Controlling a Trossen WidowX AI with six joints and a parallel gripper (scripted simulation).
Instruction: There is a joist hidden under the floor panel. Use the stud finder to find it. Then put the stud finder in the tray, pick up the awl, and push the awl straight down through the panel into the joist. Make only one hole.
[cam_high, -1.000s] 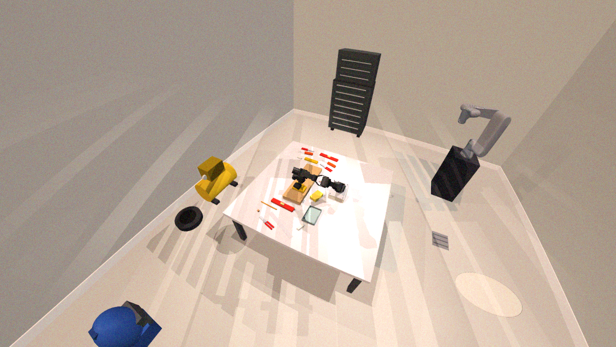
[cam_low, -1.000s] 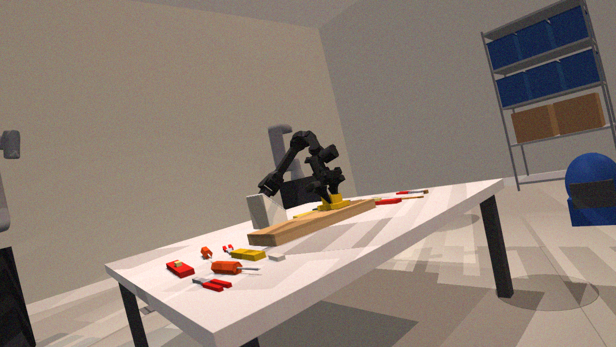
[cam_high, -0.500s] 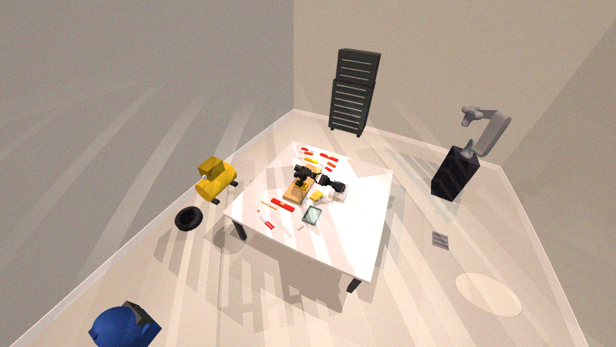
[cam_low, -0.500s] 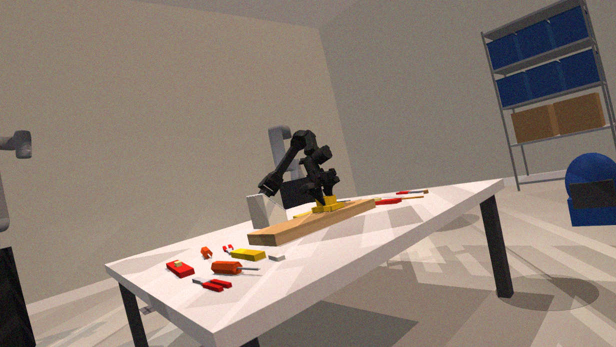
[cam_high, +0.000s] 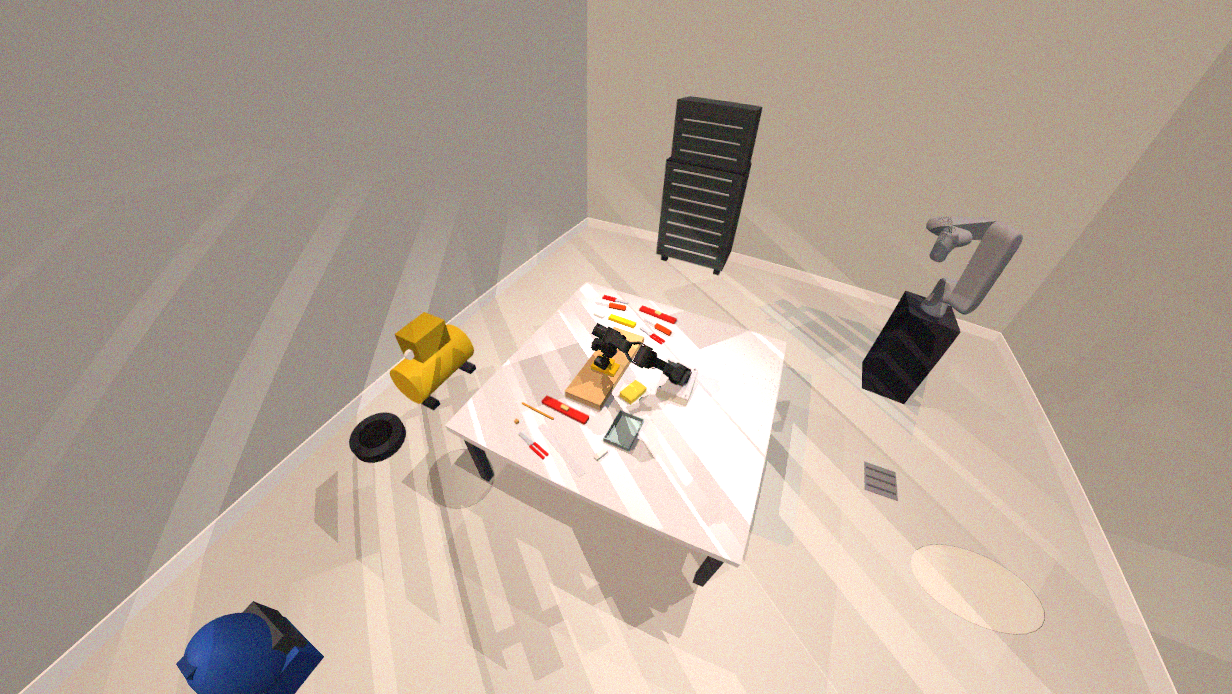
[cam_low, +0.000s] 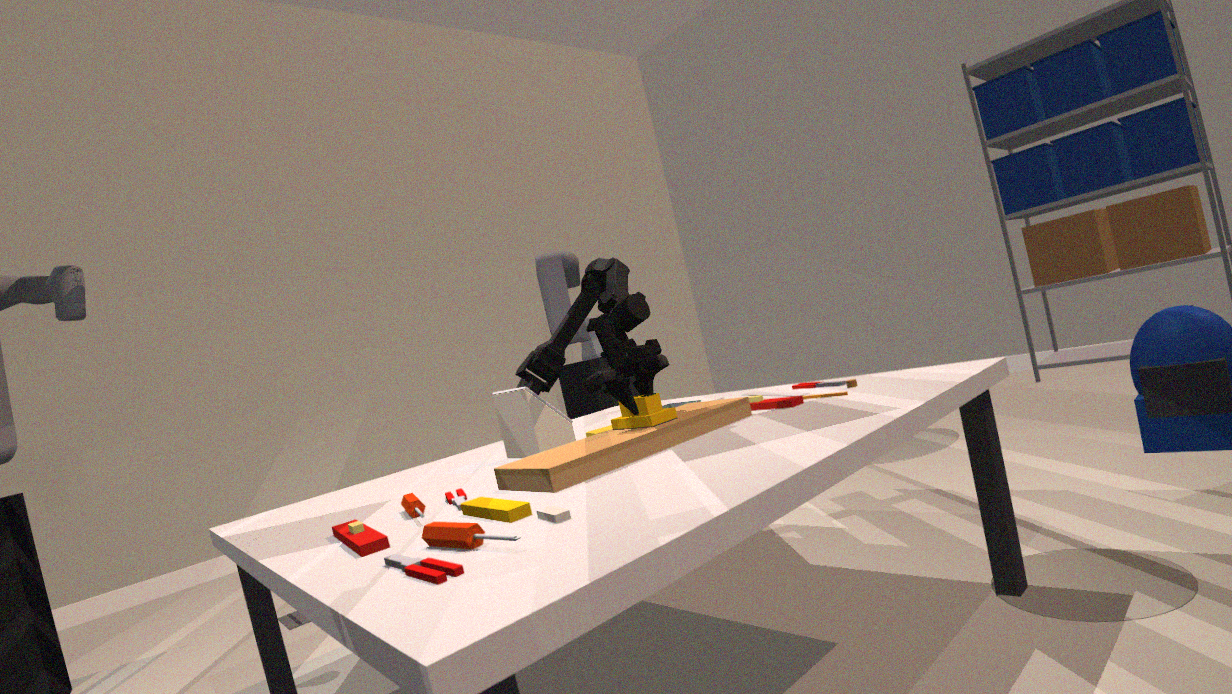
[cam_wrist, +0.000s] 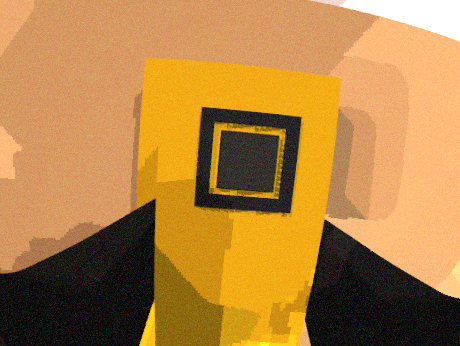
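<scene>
Now: the shallow grey tray 25 cm to the left of my gripper tip, 25 cm behind it and 5 cm below it. Also, from my gripper tip: yellow block (19 cm behind, 5 cm below, 4 cm to the left); yellow stud finder (2 cm above, 1 cm ahead); thin orange tool (35 cm to the left, 13 cm ahead, 6 cm below).
</scene>
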